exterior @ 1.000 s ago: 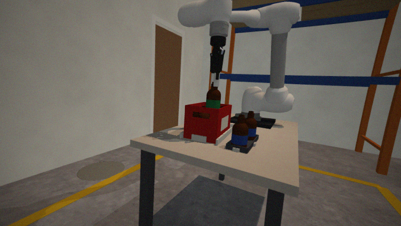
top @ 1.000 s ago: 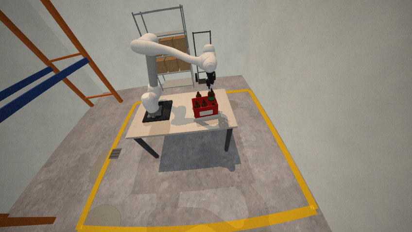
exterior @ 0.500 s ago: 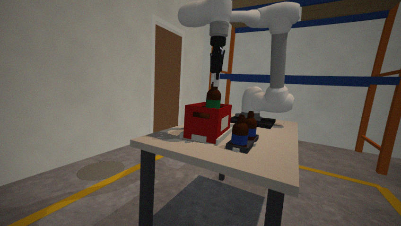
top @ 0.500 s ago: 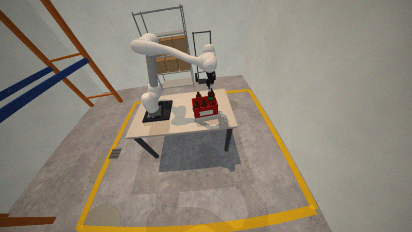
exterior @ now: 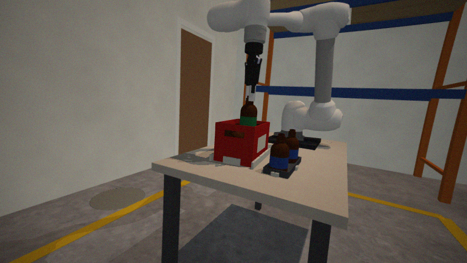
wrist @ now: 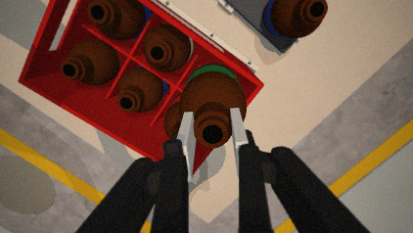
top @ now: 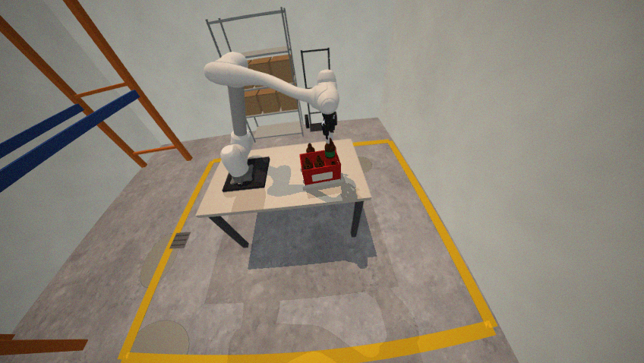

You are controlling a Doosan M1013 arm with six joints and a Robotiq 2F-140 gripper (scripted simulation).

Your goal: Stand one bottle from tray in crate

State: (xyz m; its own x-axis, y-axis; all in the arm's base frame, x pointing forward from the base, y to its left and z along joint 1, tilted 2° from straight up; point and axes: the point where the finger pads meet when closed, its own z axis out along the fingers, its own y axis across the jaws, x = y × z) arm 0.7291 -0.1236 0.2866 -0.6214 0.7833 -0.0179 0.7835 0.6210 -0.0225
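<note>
Right now my hand is 90 mm past the red crate, 40 mm to the left of it and 230 mm above it. Round my hand: dark grey tray: 40 mm behind, 170 mm to the left, 300 mm below.
</note>
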